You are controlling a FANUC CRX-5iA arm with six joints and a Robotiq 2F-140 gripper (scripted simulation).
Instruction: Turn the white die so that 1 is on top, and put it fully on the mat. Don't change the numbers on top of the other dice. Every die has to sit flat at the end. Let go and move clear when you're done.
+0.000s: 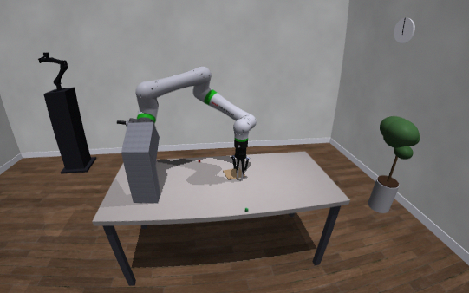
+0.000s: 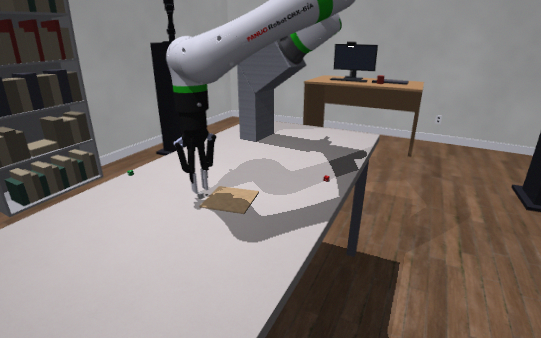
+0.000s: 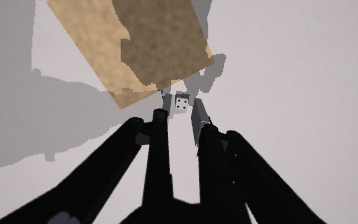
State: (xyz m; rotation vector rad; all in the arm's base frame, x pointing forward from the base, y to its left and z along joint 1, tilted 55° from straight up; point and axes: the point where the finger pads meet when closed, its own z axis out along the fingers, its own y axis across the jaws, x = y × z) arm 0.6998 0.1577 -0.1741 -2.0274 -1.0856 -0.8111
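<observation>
My hand is 5 cm above the white die. From my hand the other things lie so: red die: 33 cm to the left, 27 cm behind, 5 cm below; tan mat: 9 cm to the left, 5 cm below, 2 cm behind; green die: 34 cm to the right, 5 cm below, 4 cm behind.
</observation>
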